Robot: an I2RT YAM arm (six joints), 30 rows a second.
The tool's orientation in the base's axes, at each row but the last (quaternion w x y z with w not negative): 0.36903, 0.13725, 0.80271, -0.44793; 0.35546, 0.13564, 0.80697, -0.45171; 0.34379, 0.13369, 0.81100, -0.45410; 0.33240, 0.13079, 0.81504, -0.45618; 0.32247, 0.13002, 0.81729, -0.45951; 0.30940, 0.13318, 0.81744, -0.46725; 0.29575, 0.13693, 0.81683, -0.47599; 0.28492, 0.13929, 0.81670, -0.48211; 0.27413, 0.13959, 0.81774, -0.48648; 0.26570, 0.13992, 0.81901, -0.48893; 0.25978, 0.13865, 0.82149, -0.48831; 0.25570, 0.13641, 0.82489, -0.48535
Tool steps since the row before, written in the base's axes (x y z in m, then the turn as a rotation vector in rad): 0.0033, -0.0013, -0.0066, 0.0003, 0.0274, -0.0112; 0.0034, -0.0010, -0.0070, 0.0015, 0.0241, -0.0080; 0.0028, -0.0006, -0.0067, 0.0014, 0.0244, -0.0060; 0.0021, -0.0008, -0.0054, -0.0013, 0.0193, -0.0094; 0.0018, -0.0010, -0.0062, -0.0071, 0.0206, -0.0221; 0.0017, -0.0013, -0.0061, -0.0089, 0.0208, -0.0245; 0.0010, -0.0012, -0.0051, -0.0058, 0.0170, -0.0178; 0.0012, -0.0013, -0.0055, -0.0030, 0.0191, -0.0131; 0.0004, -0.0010, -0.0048, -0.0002, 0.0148, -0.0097; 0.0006, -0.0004, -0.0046, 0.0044, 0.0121, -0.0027; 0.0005, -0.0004, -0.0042, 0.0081, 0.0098, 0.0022; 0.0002, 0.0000, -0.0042, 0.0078, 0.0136, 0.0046
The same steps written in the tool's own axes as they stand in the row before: 0.0026, 0.0052, 0.0048, 0.0048, 0.0225, -0.0187; 0.0026, 0.0057, 0.0047, 0.0020, 0.0192, -0.0165; 0.0026, 0.0055, 0.0041, 0.0007, 0.0181, -0.0175; 0.0021, 0.0042, 0.0035, 0.0054, 0.0161, -0.0132; 0.0027, 0.0045, 0.0039, 0.0179, 0.0223, -0.0119; 0.0026, 0.0043, 0.0040, 0.0208, 0.0232, -0.0119; 0.0024, 0.0034, 0.0033, 0.0145, 0.0181, -0.0100; 0.0024, 0.0039, 0.0036, 0.0094, 0.0172, -0.0127; 0.0025, 0.0032, 0.0028, 0.0053, 0.0141, -0.0093; 0.0022, 0.0034, 0.0023, -0.0024, 0.0100, -0.0082; 0.0020, 0.0031, 0.0021, -0.0082, 0.0070, -0.0071; 0.0022, 0.0032, 0.0017, -0.0094, 0.0070, -0.0114
